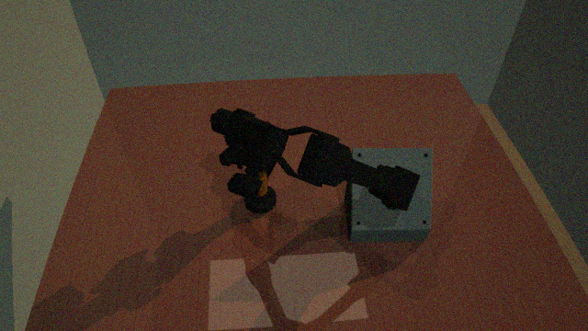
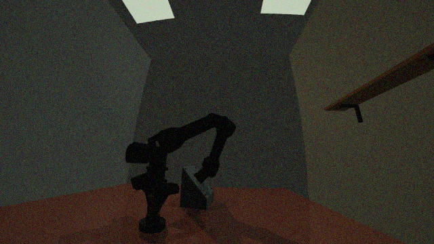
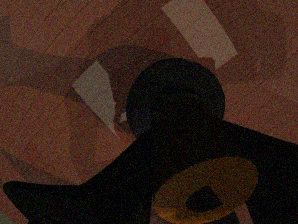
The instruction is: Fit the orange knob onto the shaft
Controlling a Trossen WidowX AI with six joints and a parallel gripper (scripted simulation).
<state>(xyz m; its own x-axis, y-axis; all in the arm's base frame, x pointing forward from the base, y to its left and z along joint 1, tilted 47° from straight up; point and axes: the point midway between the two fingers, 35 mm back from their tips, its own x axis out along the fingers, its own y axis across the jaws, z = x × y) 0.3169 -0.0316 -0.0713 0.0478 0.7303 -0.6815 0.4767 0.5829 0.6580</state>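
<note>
Now: the orange knob 2 cm above my gripper tip. From my gripper tip the other things lie so: pedestal 2 cm below.
</note>
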